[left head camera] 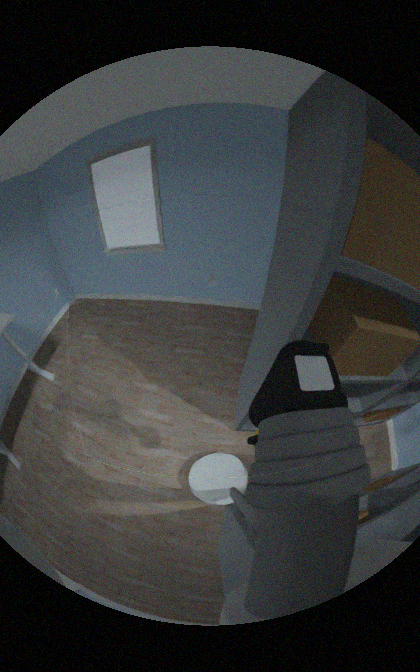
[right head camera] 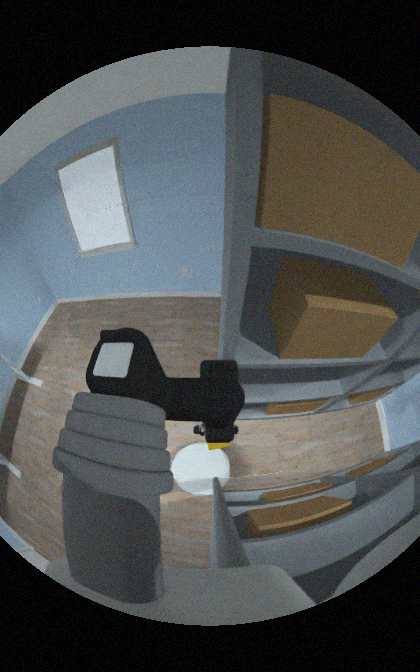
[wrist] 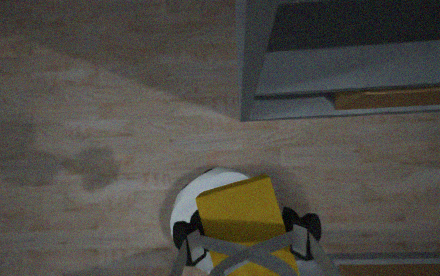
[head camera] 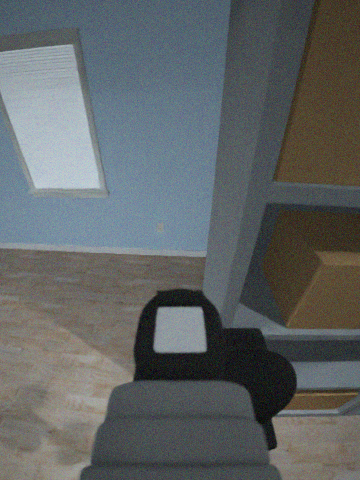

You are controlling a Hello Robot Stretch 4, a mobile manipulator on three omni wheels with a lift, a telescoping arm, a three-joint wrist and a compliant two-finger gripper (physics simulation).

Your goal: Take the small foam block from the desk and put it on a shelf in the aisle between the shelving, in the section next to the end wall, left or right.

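Places are measured from the robot's base along level axes (x ahead, y left, z up), in millimetres.
Pixels of known places: gripper, fingertip midpoint: (wrist: 244,224).
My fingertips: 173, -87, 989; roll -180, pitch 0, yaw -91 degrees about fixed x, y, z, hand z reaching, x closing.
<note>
Ahead of a thing's pixels: the offset from my fingertips to its middle, as dx, dy, dz. "*": to the spot under its first point.
The yellow foam block @(-6, -1, +18) (wrist: 241,207) (right head camera: 219,445) is held between the two fingertips of my gripper (wrist: 244,224), which is shut on it, slightly tilted in the wrist view. In the right head view the block's lower edge shows under the dark wrist. The block hangs in the air above the round white base plate. A grey shelving unit (head camera: 227,150) (left head camera: 272,250) (right head camera: 236,200) (wrist: 246,65) stands ahead and to the right, with its end panel nearest. A second shelving unit (right head camera: 320,550) stands at the lower right. The aisle floor (right head camera: 320,440) runs between them to a blue end wall (right head camera: 407,420).
A large cardboard box @(* +254, -125, +556) (head camera: 325,100) (right head camera: 335,175) stands on an upper shelf and a smaller box @(+380, -483, +109) (head camera: 325,295) (right head camera: 335,327) on the shelf below. Another box (right head camera: 300,515) lies in the lower-right unit. A blue wall with a window (head camera: 55,120) is ahead left. White desk legs (left head camera: 30,360) show at far left.
</note>
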